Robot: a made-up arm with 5 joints. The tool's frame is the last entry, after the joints.
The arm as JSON. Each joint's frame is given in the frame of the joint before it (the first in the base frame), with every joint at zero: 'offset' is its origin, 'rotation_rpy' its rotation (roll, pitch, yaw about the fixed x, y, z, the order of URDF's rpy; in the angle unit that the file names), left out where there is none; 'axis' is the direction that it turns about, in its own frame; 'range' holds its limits. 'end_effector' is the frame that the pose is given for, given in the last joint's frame.
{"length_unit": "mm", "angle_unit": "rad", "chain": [
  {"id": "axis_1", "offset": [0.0, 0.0, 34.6], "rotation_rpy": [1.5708, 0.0, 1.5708], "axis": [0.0, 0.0, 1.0], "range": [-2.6, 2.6]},
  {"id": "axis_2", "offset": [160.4, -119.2, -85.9], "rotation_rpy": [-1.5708, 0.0, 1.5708], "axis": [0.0, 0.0, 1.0], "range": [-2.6, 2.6]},
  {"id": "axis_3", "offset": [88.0, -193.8, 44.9], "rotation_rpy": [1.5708, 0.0, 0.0], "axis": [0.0, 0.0, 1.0], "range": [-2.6, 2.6]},
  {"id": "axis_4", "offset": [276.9, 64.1, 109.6], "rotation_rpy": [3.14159, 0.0, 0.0], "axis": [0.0, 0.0, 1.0], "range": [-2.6, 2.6]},
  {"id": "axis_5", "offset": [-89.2, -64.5, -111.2], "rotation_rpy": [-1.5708, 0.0, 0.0], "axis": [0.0, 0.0, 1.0], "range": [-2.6, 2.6]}
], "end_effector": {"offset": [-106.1, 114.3, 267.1], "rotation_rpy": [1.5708, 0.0, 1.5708]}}
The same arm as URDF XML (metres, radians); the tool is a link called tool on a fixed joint. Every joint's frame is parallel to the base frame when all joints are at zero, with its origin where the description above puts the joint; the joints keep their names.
<robot name="arm">
  <joint name="axis_1" type="revolute">
    <parent link="base"/>
    <child link="link1"/>
    <origin xyz="0 0 0.0346" rpy="0 0 0"/>
    <axis xyz="1 0 0"/>
    <limit lower="-2.6" upper="2.6"/>
  </joint>
  <joint name="axis_2" type="revolute">
    <parent link="link1"/>
    <child link="link2"/>
    <origin xyz="-0.0859 0.1604 -0.1192" rpy="0 0 0"/>
    <axis xyz="0 -1 0"/>
    <limit lower="-2.6" upper="2.6"/>
  </joint>
  <joint name="axis_3" type="revolute">
    <parent link="link2"/>
    <child link="link3"/>
    <origin xyz="0.1938 -0.0449 0.088" rpy="0 0 0"/>
    <axis xyz="1 0 0"/>
    <limit lower="-2.6" upper="2.6"/>
  </joint>
  <joint name="axis_4" type="revolute">
    <parent link="link3"/>
    <child link="link4"/>
    <origin xyz="0.1096 -0.0641 0.2769" rpy="0 0 0"/>
    <axis xyz="-1 0 0"/>
    <limit lower="-2.6" upper="2.6"/>
  </joint>
  <joint name="axis_5" type="revolute">
    <parent link="link4"/>
    <child link="link5"/>
    <origin xyz="0.1112 -0.0645 -0.0892" rpy="0 0 0"/>
    <axis xyz="0 1 0"/>
    <limit lower="-2.6" upper="2.6"/>
  </joint>
  <joint name="tool_joint" type="fixed">
    <parent link="link5"/>
    <child link="tool"/>
    <origin xyz="0.1143 0.2671 -0.1061" rpy="0 0 0"/>
  </joint>
  <link name="base"/>
  <link name="link1"/>
  <link name="link2"/>
  <link name="link3"/>
  <link name="link4"/>
  <link name="link5"/>
  <link name="tool"/>
</robot>

